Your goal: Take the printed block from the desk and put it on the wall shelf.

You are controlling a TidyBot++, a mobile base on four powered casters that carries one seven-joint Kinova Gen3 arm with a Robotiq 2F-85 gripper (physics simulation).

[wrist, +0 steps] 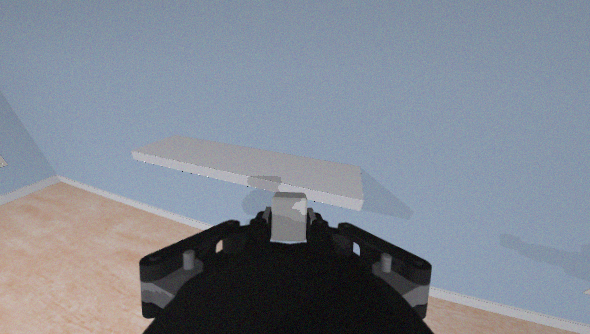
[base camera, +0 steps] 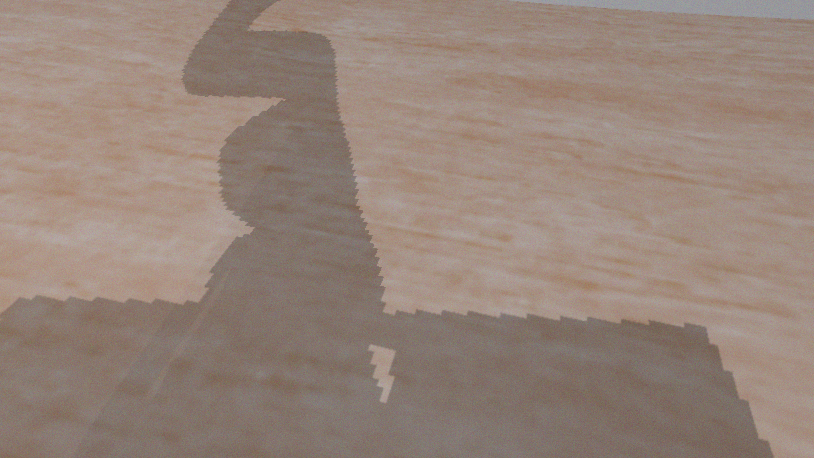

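A pale grey block (wrist: 288, 220) is held between the fingertips in the lower middle of the wrist view; no print shows on the faces in sight. My gripper (wrist: 289, 216) is shut on this block. The wall shelf (wrist: 250, 157), a pale flat board, is fixed to the blue wall beyond the block. In the picture the block's top edge overlaps the shelf's front edge, right of the shelf's middle. A shadow falls on the shelf's front edge just left of the block. How far the block is from the shelf is hard to tell. The desk does not show in either view.
The blue wall (wrist: 300, 75) stands behind the shelf, with a white baseboard (wrist: 135, 201) along its foot and a room corner at the left. The wood-patterned floor (wrist: 65, 260) (base camera: 569, 170) shows in both views. Shadows of the robot fall across the floor in the base view.
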